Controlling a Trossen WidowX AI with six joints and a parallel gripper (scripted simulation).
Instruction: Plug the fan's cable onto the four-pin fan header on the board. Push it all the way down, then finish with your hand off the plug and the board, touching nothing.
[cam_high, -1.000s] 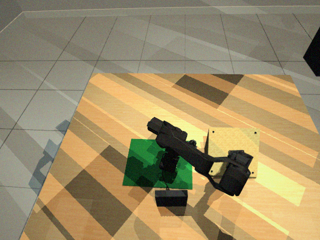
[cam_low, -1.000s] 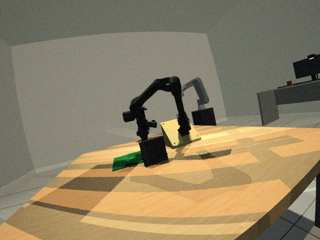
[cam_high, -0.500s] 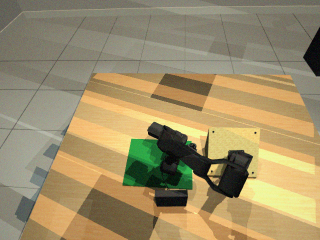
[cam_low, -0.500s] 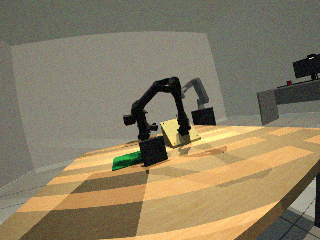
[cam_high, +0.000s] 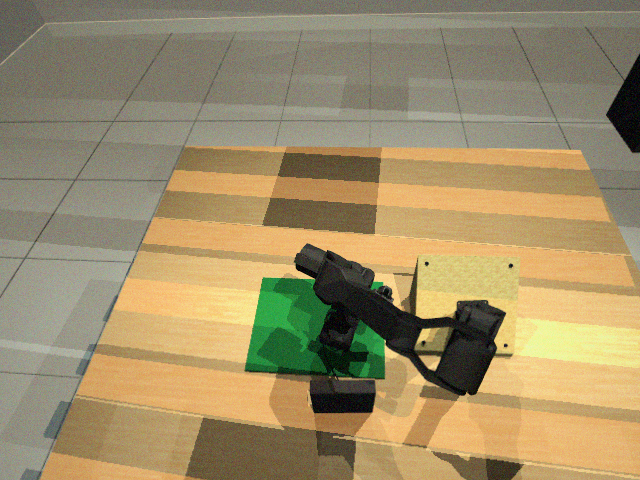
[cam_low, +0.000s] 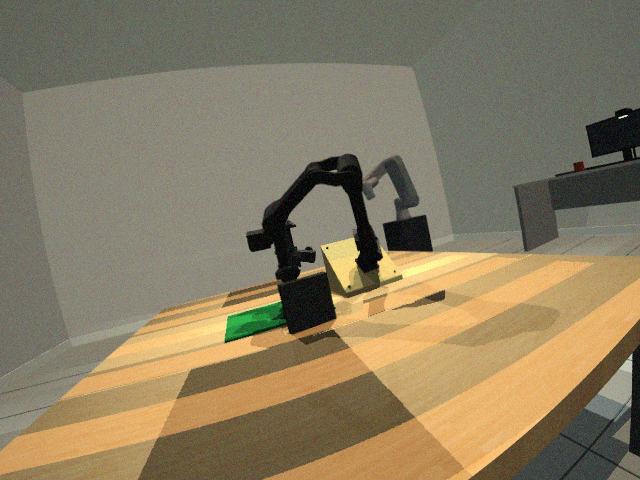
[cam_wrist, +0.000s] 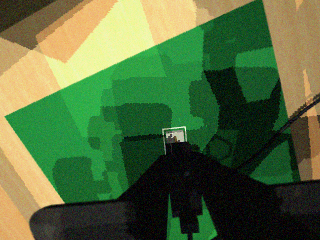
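Now: gripper tip 10 mm short of the dark plug and 10 mm below it. Round my gripper tip: green board: 70 mm ahead, 20 mm to the right, 60 mm below; then black fan: 10 mm ahead, 160 mm to the left, 20 mm above.
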